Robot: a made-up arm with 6 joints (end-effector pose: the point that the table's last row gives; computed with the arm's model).
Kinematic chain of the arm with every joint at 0, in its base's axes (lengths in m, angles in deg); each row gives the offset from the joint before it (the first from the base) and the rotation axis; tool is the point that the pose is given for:
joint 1: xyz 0 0 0.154 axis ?
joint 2: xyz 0 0 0 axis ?
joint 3: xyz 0 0 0.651 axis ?
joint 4: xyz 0 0 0 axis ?
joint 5: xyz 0.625 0 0 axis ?
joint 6: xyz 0 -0.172 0 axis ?
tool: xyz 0 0 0
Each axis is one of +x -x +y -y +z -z.
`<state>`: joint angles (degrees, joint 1 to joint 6).
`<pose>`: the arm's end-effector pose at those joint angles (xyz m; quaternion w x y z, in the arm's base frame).
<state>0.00 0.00 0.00 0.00 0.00 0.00</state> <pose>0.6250 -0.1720 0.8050 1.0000 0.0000 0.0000 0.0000</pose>
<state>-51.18 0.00 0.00 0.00 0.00 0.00</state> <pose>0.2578 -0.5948 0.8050 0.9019 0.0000 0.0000 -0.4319</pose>
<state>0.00 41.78 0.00 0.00 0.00 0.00</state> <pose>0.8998 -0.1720 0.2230 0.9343 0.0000 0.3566 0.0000</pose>
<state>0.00 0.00 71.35 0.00 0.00 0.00</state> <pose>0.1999 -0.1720 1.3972 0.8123 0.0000 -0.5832 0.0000</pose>
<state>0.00 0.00 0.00 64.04 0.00 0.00</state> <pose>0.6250 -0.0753 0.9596 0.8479 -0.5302 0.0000 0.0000</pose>
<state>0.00 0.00 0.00 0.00 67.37 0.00</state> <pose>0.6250 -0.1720 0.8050 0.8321 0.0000 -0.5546 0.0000</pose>
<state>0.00 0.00 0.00 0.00 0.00 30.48</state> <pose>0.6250 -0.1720 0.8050 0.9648 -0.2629 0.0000 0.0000</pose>
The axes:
joint 1: +z
joint 2: +y
joint 3: -y
joint 4: -x
joint 5: -y
joint 6: -x

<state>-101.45 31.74 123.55 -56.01 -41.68 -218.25</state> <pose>-0.1866 -0.4369 1.3368 0.1126 -0.8503 0.2023 -0.4727</pose>
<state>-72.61 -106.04 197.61 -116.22 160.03 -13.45</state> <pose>-0.0494 0.4119 -0.6317 0.1593 0.4815 0.2754 0.8167</pose>
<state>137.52 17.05 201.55 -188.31 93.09 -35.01</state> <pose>0.2024 -0.4161 0.7026 0.6782 -0.0040 -0.7287 -0.0946</pose>
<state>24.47 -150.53 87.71 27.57 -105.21 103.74</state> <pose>-0.4662 -0.3797 -0.9861 0.5678 -0.0444 -0.5448 -0.6155</pose>
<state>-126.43 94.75 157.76 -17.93 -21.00 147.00</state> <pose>-0.7134 -0.6910 0.6330 0.1086 0.5627 -0.6696 0.4726</pose>
